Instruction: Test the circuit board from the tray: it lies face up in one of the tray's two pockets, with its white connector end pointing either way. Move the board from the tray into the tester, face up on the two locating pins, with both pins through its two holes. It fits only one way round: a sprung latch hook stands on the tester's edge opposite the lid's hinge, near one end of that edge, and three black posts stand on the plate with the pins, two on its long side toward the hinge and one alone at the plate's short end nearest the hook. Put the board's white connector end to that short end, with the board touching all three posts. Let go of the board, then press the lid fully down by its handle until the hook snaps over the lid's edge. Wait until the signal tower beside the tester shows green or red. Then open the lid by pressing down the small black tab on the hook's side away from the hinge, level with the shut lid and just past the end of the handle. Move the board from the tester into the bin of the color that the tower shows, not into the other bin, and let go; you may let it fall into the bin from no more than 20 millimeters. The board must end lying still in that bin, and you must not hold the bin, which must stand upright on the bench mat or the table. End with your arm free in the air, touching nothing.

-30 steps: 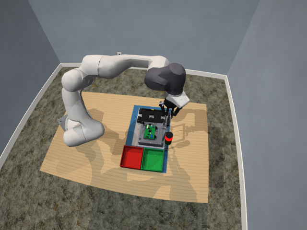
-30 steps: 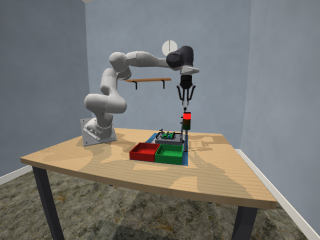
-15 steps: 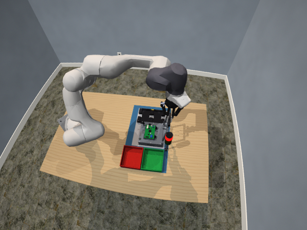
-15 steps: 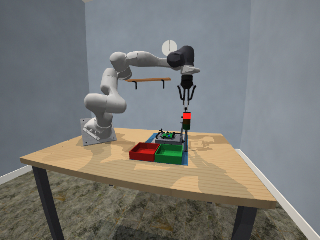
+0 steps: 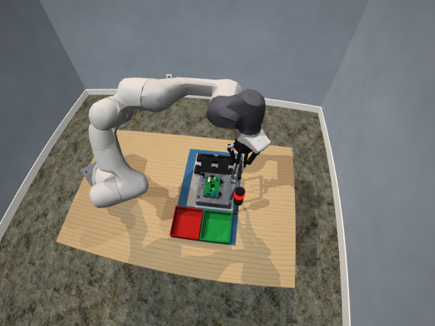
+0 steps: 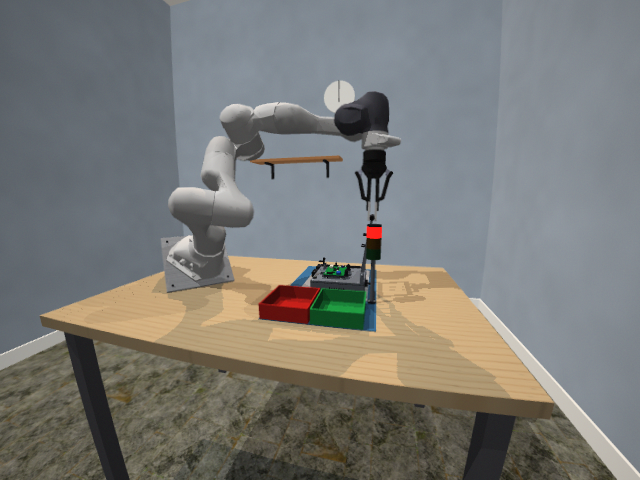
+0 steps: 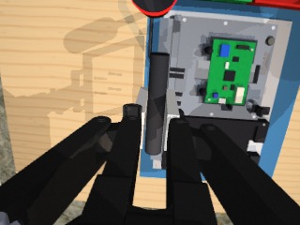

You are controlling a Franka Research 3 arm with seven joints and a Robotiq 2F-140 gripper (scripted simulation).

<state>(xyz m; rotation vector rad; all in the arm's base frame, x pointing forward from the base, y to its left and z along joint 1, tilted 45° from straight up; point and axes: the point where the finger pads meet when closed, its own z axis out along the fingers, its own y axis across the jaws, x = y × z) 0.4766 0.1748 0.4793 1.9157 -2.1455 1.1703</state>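
Now: hand 12 cm past the green circuit board, 3 cm to the right of it and 22 cm above it. The rest, counted from my hand: tester plate 12 cm behind, 4 cm to the left, 22 cm below; then clear lid 1 cm behind, 11 cm below; then green bin 13 cm behind, 17 cm to the right, 28 cm below.
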